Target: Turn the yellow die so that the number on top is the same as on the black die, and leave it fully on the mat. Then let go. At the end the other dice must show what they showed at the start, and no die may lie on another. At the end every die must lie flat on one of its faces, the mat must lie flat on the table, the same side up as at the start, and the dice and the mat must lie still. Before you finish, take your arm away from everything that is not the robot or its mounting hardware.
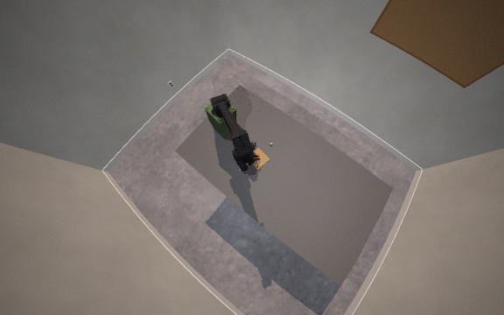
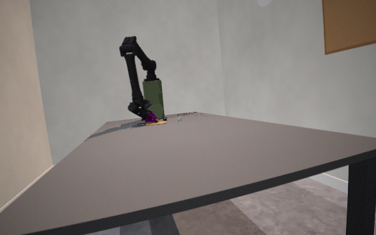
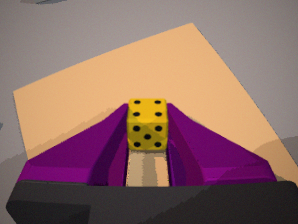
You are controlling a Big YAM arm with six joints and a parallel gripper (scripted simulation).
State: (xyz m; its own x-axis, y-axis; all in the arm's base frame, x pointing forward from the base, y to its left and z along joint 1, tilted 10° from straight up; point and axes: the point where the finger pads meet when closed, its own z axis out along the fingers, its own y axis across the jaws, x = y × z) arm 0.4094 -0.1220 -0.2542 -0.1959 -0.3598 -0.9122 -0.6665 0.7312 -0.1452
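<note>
The yellow die is right at my hand. The rest, counted from my hand: orange mat (2 cm below); white die (4 cm ahead, 16 cm to the left, 1 cm below); black die (8 cm behind, 9 cm to the left, 1 cm below).
</note>
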